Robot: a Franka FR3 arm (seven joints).
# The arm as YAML. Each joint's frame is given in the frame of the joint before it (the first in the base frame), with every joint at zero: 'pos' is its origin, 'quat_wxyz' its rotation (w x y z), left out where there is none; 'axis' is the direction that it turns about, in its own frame. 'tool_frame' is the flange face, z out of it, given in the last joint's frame.
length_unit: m
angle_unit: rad
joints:
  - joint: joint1
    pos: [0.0, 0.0, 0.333]
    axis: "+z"
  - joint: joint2
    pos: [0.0, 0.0, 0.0]
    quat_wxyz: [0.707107, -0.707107, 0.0, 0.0]
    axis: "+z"
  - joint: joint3
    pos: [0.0, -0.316, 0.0]
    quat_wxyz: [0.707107, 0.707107, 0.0, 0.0]
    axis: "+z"
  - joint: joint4
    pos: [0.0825, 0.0, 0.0]
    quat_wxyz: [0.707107, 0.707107, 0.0, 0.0]
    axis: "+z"
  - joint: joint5
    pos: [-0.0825, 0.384, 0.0]
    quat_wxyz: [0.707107, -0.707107, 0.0, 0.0]
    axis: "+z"
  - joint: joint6
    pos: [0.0, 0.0, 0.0]
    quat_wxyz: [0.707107, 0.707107, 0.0, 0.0]
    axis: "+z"
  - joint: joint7
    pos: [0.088, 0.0, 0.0]
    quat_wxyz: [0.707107, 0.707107, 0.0, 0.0]
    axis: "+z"
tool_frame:
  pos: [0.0, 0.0, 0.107]
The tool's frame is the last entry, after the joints.
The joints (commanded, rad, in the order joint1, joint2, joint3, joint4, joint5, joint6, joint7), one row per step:
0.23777 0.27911 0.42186 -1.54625 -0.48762 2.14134 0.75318
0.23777 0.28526 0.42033 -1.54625 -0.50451 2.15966 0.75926
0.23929 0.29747 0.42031 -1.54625 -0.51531 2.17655 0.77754
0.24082 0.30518 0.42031 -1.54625 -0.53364 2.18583 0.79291
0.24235 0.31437 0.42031 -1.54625 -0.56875 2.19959 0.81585
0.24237 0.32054 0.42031 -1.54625 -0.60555 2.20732 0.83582
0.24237 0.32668 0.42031 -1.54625 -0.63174 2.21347 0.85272
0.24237 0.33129 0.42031 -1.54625 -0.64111 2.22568 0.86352
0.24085 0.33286 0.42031 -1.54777 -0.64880 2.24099 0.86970
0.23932 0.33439 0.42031 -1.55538 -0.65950 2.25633 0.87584
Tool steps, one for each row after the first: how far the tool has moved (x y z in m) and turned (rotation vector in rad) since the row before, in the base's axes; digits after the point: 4 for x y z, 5 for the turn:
0.0026 0.0006 -0.0017 -0.00007 -0.01684 0.00365
0.0025 0.0025 -0.0058 0.00860 -0.00629 -0.00574
0.0015 0.0015 -0.0037 -0.00218 -0.01001 -0.00386
0.0022 0.0016 -0.0039 -0.00819 -0.02180 -0.00392
0.0021 0.0002 -0.0026 -0.01371 -0.02188 -0.00413
0.0018 0.0003 -0.0029 -0.00806 -0.01446 -0.00451
0.0011 0.0011 -0.0016 0.00574 -0.00908 -0.00088
0.0009 0.0004 -0.0001 0.00639 -0.01132 0.00279
0.0003 0.0004 -0.0031 0.00062 -0.00822 0.00466

